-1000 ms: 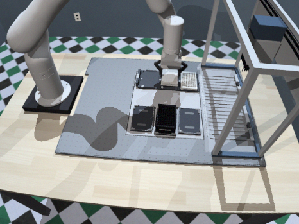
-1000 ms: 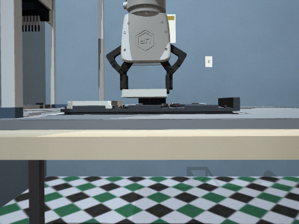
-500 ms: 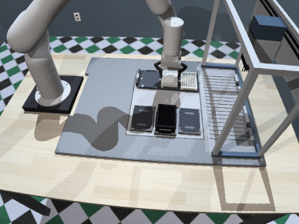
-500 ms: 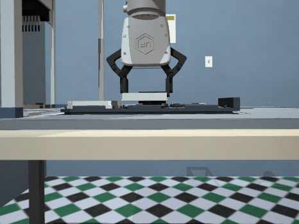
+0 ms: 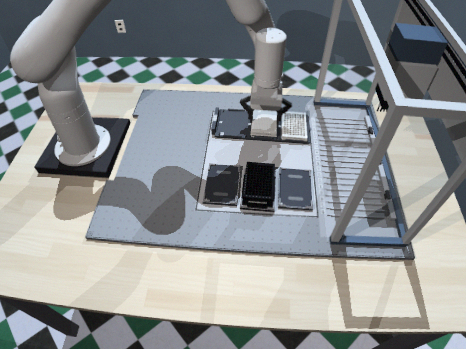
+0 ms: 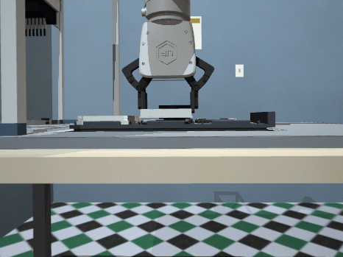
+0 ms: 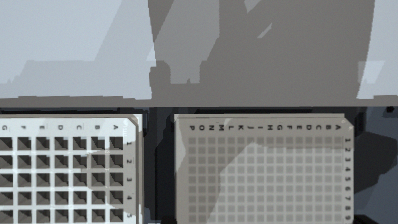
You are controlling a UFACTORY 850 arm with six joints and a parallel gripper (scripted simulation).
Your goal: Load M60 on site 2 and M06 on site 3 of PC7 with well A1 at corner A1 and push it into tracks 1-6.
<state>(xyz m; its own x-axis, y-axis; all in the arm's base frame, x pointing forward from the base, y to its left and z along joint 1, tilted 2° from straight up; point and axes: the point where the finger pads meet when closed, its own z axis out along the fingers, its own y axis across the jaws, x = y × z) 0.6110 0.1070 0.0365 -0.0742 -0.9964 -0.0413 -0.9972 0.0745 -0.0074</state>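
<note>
The carrier PC7 lies 2 cm below my hand and 1 cm behind it. Round my hand: nest S3: 26 cm to the right, 8 cm ahead, 3 cm below; then plate: 10 cm ahead, 2 cm below, 1 cm to the right; then nest S1: 25 cm to the right, 13 cm behind, 3 cm below.
</note>
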